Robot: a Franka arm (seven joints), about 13 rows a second.
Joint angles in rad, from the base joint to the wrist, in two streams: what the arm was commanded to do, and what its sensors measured. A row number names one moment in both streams.
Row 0, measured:
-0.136 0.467 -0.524 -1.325 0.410 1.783 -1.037
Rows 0 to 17, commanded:
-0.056 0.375 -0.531 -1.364 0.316 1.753 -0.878
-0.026 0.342 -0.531 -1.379 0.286 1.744 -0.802
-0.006 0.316 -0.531 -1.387 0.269 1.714 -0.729
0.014 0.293 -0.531 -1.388 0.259 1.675 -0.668
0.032 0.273 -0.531 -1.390 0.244 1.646 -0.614
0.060 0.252 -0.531 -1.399 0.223 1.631 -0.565
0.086 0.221 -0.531 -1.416 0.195 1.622 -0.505
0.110 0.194 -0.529 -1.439 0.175 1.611 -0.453
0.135 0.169 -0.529 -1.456 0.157 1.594 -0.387
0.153 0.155 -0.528 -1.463 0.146 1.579 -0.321
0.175 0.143 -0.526 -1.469 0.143 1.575 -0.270
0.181 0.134 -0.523 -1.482 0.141 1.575 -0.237
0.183 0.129 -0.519 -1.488 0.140 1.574 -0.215
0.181 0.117 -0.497 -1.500 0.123 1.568 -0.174
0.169 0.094 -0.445 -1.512 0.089 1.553 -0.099
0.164 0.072 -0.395 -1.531 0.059 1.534 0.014
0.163 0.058 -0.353 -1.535 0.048 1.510 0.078
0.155 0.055 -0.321 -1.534 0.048 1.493 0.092
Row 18, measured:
0.166 0.112 -0.389 -1.494 0.078 1.521 0.011
